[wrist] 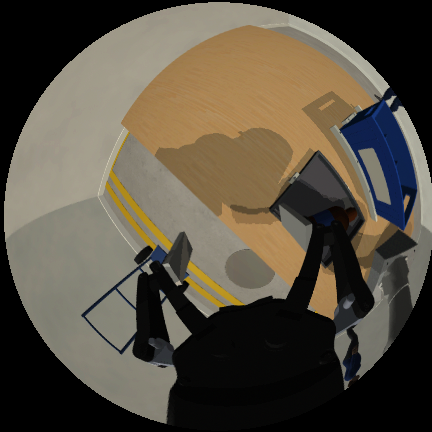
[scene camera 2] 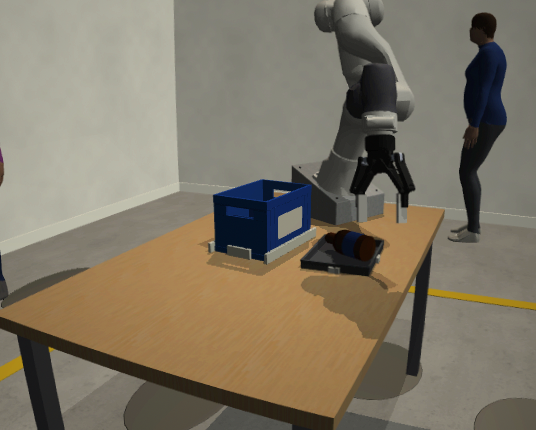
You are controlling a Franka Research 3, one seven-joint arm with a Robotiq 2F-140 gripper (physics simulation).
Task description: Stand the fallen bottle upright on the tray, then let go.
Labels:
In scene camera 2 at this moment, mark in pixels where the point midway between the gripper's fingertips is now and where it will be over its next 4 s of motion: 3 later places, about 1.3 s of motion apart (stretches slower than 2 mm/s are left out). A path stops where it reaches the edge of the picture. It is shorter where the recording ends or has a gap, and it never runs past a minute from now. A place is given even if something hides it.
My gripper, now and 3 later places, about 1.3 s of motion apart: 381, 222; 360, 187; 356, 174; 354, 174

